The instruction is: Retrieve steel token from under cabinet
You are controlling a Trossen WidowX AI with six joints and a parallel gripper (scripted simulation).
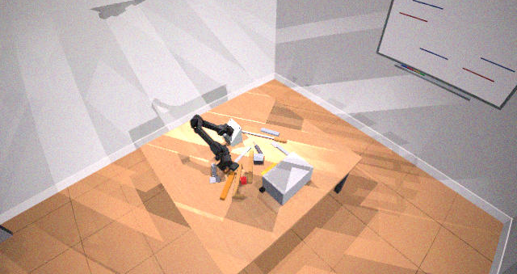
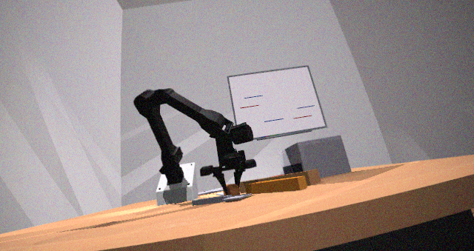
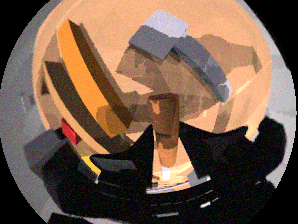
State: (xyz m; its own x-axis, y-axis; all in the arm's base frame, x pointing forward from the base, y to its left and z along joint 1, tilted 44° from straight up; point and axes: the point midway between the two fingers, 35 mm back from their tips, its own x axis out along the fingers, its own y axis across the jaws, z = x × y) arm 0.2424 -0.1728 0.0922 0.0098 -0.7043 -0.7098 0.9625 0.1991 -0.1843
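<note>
The orange bar lies 12 cm ahead of my gripper tip, 8 cm to the right of it and 1 cm above it. The rest, counted from my gripper tip: thin wooden stick: 8 cm ahead, 15 cm to the left; then red block: 16 cm ahead, 3 cm to the left, 1 cm above; then grey block: 7 cm ahead, 23 cm to the left, 1 cm above.
</note>
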